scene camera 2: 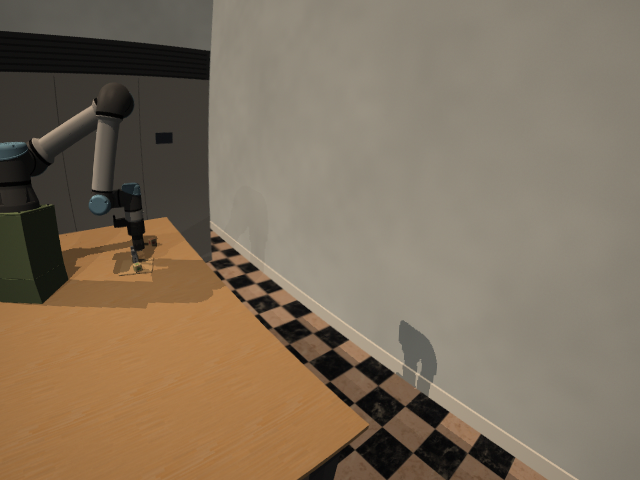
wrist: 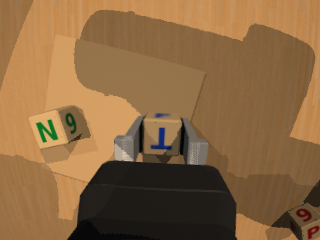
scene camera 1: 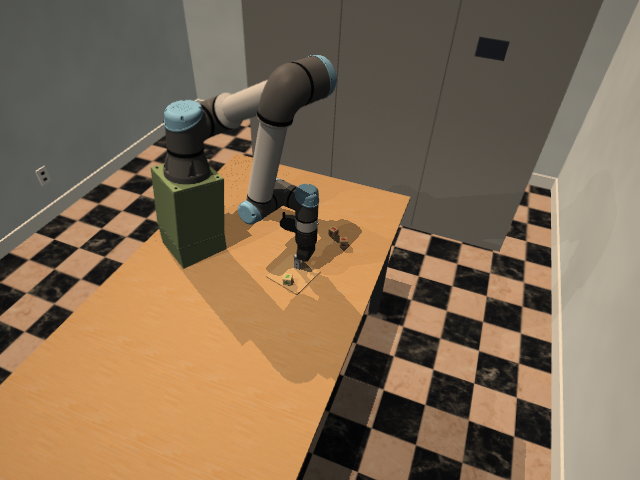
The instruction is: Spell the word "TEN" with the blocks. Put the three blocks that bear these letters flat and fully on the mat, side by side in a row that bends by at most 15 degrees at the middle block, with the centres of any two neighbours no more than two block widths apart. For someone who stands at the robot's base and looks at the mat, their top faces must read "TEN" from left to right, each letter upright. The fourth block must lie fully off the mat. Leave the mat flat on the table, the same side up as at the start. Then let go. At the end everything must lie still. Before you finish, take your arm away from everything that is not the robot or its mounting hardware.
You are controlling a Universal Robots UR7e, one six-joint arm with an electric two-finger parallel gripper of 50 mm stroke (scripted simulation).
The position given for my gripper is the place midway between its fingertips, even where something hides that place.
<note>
I see my gripper (wrist: 162, 128) and a mat (scene camera 1: 301, 278).
The mat is seen too in the wrist view (wrist: 109, 88).
</note>
